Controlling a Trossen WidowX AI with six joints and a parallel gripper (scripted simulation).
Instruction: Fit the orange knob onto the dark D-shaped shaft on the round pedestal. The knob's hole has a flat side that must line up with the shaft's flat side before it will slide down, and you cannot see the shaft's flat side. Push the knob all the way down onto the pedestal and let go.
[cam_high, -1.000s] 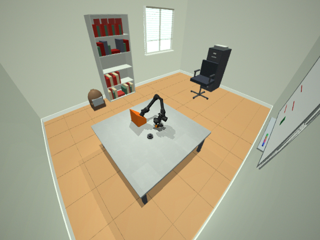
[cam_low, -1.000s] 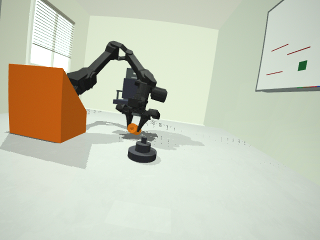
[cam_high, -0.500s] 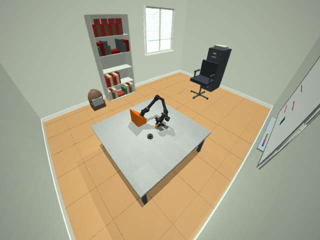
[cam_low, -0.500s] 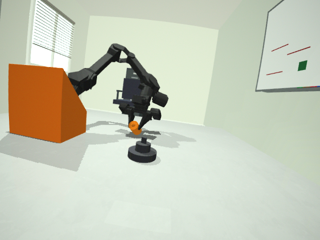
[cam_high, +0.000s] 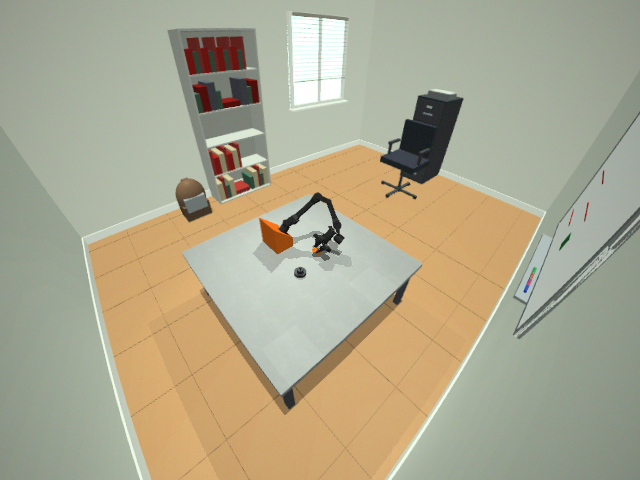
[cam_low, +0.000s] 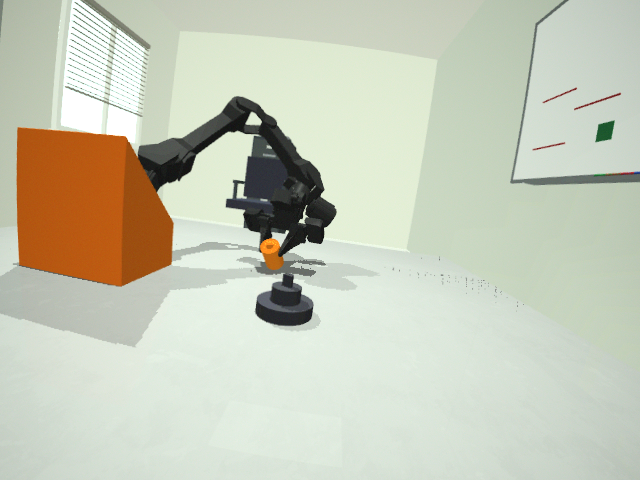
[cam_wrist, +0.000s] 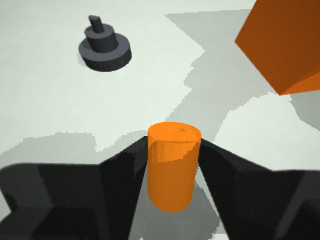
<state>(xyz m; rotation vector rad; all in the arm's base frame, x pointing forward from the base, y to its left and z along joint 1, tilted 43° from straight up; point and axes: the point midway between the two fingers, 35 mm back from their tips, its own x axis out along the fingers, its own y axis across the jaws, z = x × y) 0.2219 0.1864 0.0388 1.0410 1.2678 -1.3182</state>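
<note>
Now: the knob 20 mm to the left of my gripper tip. From my gripper tip the other things lie so: dark pedestal: 180 mm to the right, 100 mm ahead, 10 mm below.
</note>
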